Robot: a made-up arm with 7 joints.
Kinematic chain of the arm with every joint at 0, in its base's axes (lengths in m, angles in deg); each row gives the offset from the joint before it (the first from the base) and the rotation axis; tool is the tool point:
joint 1: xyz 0 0 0.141 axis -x
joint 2: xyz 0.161 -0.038 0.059 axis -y
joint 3: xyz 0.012 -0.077 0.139 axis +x
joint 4: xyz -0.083 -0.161 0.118 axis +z
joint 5: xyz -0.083 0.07 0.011 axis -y
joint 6: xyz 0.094 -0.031 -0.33 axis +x
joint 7: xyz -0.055 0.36 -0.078 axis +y
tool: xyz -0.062 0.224 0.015
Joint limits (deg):
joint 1: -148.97..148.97
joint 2: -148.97..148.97
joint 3: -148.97..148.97
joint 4: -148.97..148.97
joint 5: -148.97..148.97
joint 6: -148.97..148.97
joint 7: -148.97..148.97
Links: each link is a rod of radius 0.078 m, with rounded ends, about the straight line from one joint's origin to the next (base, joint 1, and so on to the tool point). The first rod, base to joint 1, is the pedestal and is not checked.
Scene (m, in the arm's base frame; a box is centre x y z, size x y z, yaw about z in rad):
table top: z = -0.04
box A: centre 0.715 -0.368 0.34 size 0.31 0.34 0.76 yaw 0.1
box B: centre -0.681 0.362 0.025 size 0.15 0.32 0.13 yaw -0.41
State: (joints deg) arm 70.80 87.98 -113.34 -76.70 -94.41 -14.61 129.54
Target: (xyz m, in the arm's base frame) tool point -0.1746 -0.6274 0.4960
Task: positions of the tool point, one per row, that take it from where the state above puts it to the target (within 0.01 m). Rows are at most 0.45 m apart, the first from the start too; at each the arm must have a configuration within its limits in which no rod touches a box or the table.
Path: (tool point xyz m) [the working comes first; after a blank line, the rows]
Joints at the target: 78.29 34.25 -123.59 -21.11 -82.61 -35.98 131.59
Straight joint move there: touches box A.

1: 0.5421 0.2225 0.6039
2: 0.4929 0.1629 0.6576
3: 0.4459 0.1256 0.6923
4: 0.4099 0.1088 0.7107
5: 0.4601 0.0036 0.7004
6: 0.4540 -0.1126 0.7175
7: 0.4009 -0.2167 0.7550
8: 0.1780 -0.5177 0.6529
9: -0.1747 -0.6274 0.4960

